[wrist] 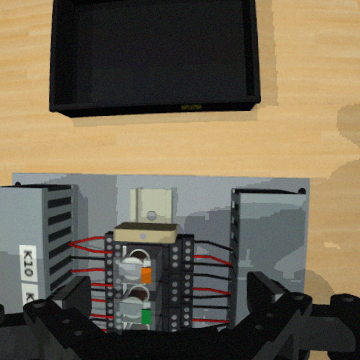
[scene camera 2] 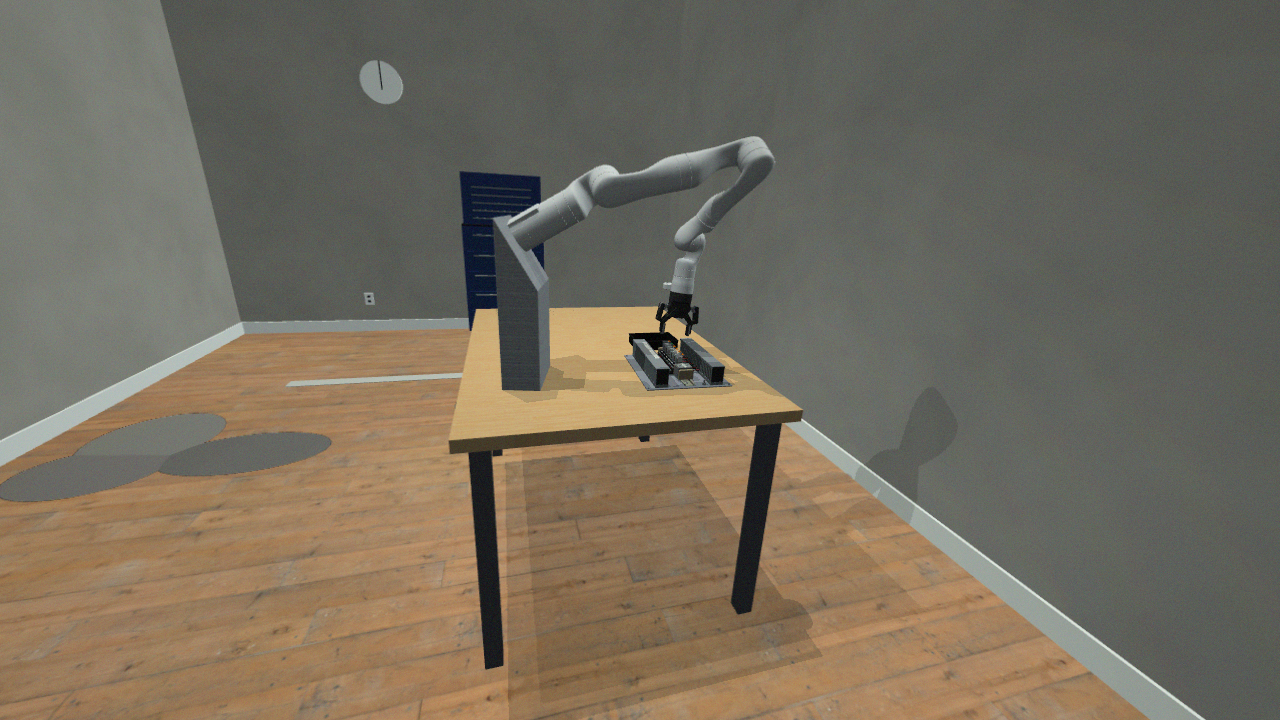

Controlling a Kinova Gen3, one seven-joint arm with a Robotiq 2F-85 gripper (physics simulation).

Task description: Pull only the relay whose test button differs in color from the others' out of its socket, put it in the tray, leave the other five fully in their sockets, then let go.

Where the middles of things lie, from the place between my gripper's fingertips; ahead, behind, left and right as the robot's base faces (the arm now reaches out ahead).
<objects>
My hand is 7 cm above the beige end block [wrist: 125,231], 2 cm to the right of it and 2 cm past it. Also, from my hand: grey panel [scene camera 2: 674,383] 9 cm to the right, 9 cm below, 4 cm behind.
</objects>
